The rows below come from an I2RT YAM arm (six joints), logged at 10 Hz.
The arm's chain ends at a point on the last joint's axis. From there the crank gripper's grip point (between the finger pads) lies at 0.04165 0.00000 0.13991 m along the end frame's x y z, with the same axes.
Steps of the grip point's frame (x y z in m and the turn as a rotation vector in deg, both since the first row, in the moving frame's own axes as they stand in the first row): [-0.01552 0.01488 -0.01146 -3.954 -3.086 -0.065]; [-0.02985 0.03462 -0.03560 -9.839 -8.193 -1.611]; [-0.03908 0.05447 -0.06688 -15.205 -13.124 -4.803]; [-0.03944 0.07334 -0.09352 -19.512 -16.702 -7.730]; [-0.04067 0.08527 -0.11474 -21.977 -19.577 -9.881]
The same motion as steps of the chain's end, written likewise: [-0.00794 0.00520 -0.01317 -3.954 -3.086 -0.065]; [-0.00991 0.01117 -0.03813 -9.839 -8.193 -1.611]; [-0.00804 0.01898 -0.06817 -15.205 -13.124 -4.803]; [-0.00118 0.02810 -0.09236 -19.512 -16.702 -7.730]; [0.00329 0.03434 -0.11162 -21.977 -19.577 -9.881]
